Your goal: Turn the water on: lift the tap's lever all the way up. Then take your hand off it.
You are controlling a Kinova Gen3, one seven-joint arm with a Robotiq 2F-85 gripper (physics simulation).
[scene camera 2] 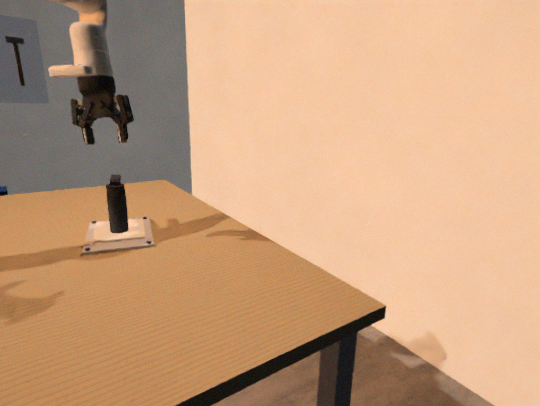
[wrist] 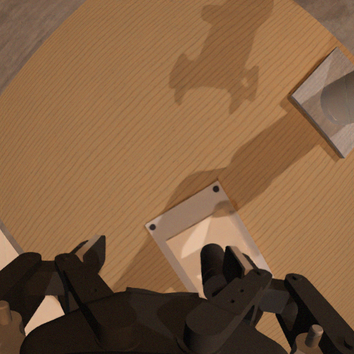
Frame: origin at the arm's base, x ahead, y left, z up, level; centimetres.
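Where they show: gripper, fingertip midpoint: [scene camera 2: 106, 143].
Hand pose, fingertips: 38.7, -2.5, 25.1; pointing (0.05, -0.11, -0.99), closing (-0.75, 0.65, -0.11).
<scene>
Each offset is from my fingertips to the centre of the thing, as dx, dy, dz. "spot": to the spot under its first point. Level surfaces: height alone.
The tap {spot: +1.2, +9.2, -18.6} [scene camera 2: 117, 207] is a dark upright cylinder on a pale square base plate {spot: -5.7, +3.4, -26.7} [scene camera 2: 92, 246] [wrist: 185, 212] with dark screws at its corners. A small dark block, seemingly the lever {+1.6, +16.9, -12.3} [scene camera 2: 115, 179], shows at its top in the scene view; its angle cannot be told. In the wrist view the tap's dark rounded top [wrist: 212, 255] shows beside the right finger, which hides part of it. My gripper [scene camera 2: 105, 142] [wrist: 164, 253] is open and empty, pointing down. It hangs above the tap with a clear gap, slightly to its left in the scene view.
A grey square plate [wrist: 312, 112] with a grey cylinder [wrist: 340, 102] on it stands at the right of the wrist view. The wooden table {dz -27.5} [scene camera 2: 200, 310] [wrist: 100, 125] ends beside a pale wall [scene camera 2: 360, 125]. A table leg [scene camera 2: 336, 370] shows below its corner.
</scene>
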